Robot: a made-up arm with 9 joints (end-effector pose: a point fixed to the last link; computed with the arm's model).
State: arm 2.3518 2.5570 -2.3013 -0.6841 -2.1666 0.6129 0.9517 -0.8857 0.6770
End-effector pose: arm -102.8 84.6 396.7 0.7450 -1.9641 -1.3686
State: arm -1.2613 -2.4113 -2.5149 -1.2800 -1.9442 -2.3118 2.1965 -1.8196 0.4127
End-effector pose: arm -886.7 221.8 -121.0 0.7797 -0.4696 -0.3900
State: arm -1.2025 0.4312 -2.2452 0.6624 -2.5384 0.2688 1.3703 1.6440 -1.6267
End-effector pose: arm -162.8 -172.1 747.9 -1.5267 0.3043 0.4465
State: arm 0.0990 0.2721 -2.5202 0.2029 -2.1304 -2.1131 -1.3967 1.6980 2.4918
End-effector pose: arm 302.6 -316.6 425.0 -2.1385 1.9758 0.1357
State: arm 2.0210 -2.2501 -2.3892 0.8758 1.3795 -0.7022 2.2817 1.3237 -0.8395
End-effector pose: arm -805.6 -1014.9 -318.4 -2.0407 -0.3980 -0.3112
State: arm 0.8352 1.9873 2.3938 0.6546 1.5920 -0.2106 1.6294 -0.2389 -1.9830
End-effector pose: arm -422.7 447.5 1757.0 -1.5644 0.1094 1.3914
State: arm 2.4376 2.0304 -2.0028 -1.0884 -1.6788 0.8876 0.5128 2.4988 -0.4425
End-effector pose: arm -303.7 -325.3 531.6 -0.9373 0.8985 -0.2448
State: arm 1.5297 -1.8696 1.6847 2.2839 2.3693 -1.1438 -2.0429 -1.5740 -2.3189
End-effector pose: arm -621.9 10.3 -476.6 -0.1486 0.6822 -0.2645
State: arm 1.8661 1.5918 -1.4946 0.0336 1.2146 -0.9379 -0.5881 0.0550 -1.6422
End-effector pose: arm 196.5 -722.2 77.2 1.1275 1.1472 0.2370
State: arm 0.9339 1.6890 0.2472 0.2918 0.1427 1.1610 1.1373 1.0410 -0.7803
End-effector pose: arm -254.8 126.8 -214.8 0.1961 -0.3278 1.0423
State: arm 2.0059 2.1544 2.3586 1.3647 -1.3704 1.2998 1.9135 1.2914 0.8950
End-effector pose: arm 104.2 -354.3 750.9 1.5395 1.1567 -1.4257
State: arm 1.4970 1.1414 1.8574 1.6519 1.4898 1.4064 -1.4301 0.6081 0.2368
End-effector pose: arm 745.6 -359.5 790.2 -0.0384 -1.6662 2.5925
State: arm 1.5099 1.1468 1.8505 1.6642 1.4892 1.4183 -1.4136 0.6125 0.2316
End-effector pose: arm 754.0 -360.1 795.9 -0.0492 -1.6935 2.6095
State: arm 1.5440 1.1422 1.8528 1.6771 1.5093 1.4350 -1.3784 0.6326 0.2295
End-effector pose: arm 774.1 -379.1 782.8 -0.0434 -1.7390 2.6143
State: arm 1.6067 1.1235 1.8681 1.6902 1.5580 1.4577 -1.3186 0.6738 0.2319
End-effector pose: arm 809.5 -419.8 739.9 0.0162 1.7811 -2.5559
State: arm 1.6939 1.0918 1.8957 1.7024 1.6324 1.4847 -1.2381 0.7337 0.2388
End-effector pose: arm 856.2 -471.6 663.5 -0.0254 1.8462 -2.4767
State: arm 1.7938 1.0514 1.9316 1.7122 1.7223 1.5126 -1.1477 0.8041 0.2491
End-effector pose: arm 905.4 -517.0 559.6 -0.0734 1.9264 -2.3837
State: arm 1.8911 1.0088 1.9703 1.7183 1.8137 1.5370 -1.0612 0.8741 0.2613
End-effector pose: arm 947.2 -543.2 445.2 -0.1213 2.0080 -2.2892
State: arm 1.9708 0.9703 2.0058 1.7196 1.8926 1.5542 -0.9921 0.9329 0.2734
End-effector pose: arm 975.5 -549.1 341.5 -0.1679 2.0771 -2.2095
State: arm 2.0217 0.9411 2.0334 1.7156 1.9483 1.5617 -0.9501 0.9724 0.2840
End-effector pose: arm 988.8 -544.1 265.2 -0.2125 2.1234 -2.1599
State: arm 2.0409 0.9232 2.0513 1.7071 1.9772 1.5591 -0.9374 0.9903 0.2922
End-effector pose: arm 989.4 -539.1 221.9 -0.2544 2.1449 -2.1464
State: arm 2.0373 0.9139 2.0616 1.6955 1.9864 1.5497 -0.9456 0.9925 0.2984
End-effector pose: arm 982.0 -538.2 203.1 -0.2936 2.1489 -2.1602
